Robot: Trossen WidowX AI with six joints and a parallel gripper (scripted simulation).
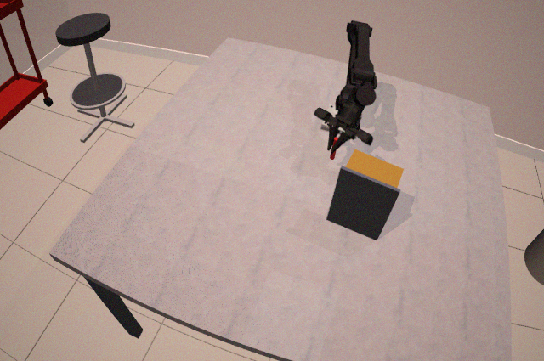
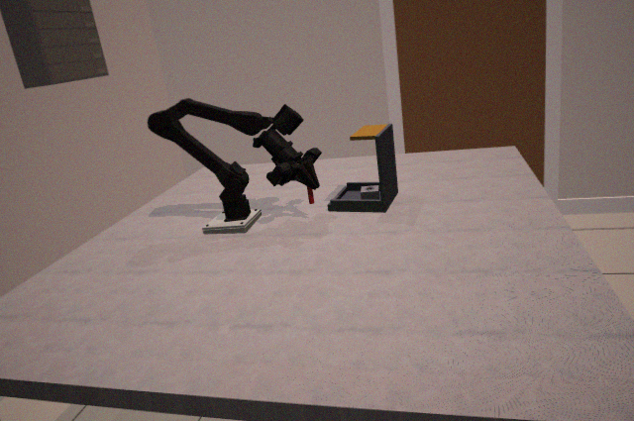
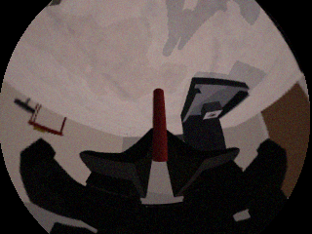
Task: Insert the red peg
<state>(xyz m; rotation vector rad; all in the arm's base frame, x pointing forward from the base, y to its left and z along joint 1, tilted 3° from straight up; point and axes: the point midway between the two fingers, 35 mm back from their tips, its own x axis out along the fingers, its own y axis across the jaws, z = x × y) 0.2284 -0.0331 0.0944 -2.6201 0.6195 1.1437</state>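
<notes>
Now: the back wall 19 cm ahead of my gripper tip, 10 cm to the left of it and 1 cm above it. From my gripper tip the other things lie so: orange roof: 15 cm ahead, 11 cm to the left, 11 cm above; then red peg: 2 cm behind, 1 cm to the left, 1 cm below.
</notes>
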